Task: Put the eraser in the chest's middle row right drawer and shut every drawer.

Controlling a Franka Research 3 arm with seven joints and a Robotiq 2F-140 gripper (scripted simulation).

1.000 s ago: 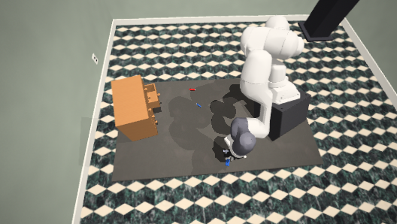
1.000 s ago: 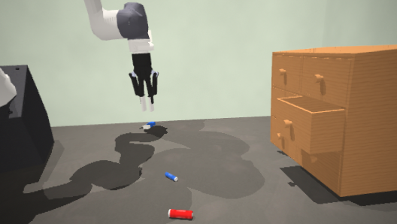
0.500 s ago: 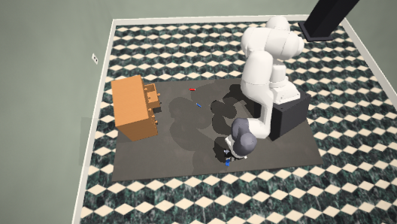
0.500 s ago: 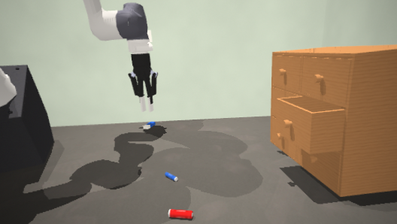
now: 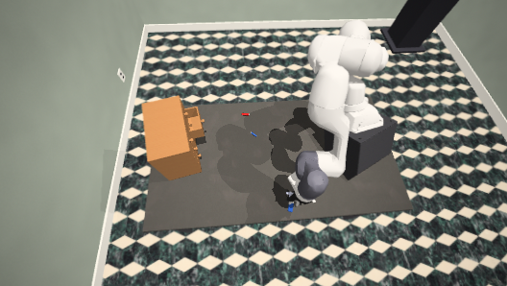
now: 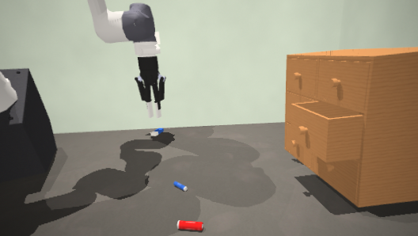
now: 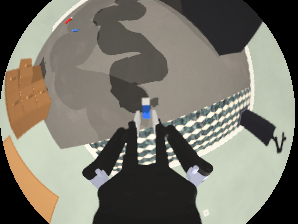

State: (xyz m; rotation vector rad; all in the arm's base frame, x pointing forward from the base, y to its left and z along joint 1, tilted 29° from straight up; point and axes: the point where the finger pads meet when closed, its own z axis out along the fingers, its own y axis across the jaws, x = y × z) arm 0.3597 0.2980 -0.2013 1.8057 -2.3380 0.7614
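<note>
Right now my hand is 10 cm above the eraser. Round my hand: small blue cylinder: 45 cm to the right, 16 cm ahead, 10 cm below; then red cylinder: 60 cm to the right, 20 cm ahead, 10 cm below.
</note>
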